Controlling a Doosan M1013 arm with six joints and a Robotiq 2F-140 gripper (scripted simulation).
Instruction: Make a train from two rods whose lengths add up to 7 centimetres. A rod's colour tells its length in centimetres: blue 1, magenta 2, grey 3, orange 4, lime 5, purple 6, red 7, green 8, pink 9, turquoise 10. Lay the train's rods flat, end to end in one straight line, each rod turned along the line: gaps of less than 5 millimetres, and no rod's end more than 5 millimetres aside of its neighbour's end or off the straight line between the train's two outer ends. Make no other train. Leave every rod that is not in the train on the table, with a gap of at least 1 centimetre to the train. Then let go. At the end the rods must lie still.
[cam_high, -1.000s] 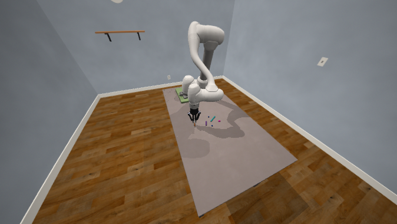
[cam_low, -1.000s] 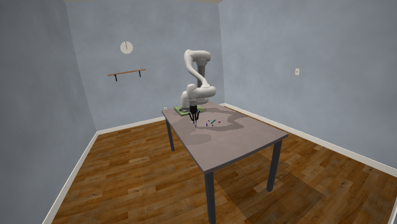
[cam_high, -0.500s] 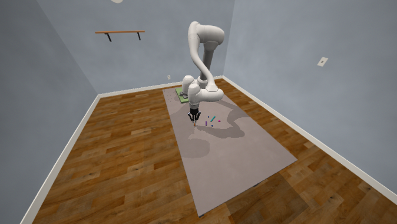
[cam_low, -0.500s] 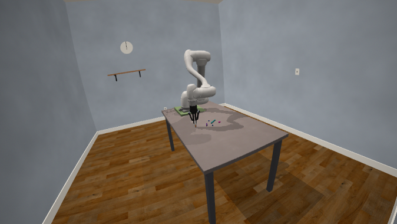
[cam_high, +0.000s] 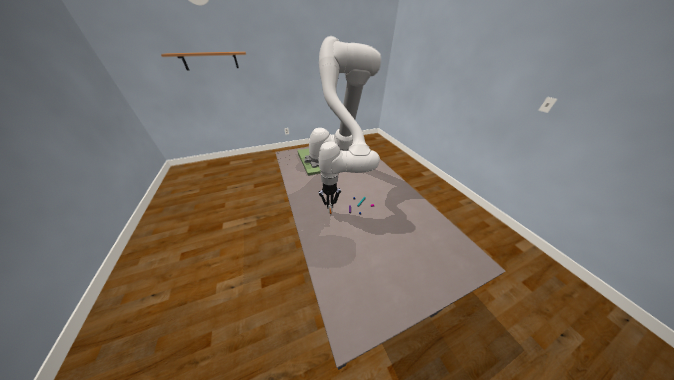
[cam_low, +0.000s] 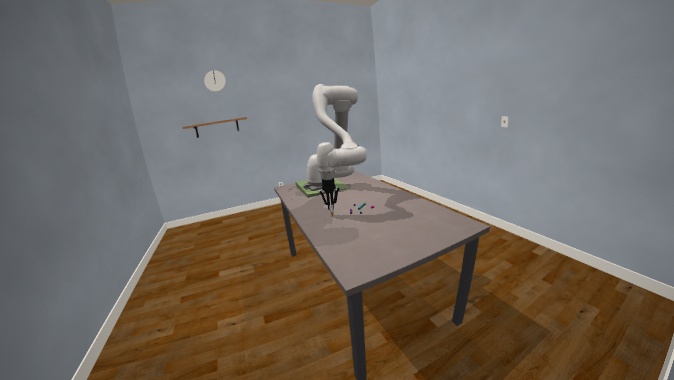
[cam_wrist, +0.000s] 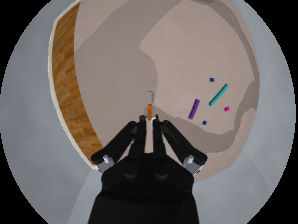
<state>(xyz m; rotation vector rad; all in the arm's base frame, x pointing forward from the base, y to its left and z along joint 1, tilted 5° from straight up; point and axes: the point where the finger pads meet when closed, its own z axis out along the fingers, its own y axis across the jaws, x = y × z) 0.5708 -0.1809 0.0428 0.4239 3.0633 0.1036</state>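
Right now the grey rod is 40 mm below my hand, 40 mm behind it and 10 mm to the left of it. Also, from my hand: orange rod 30 mm below; then purple rod 120 mm to the left, 40 mm below, 30 mm ahead; then blue rod 200 mm to the left, 40 mm below, 40 mm behind.
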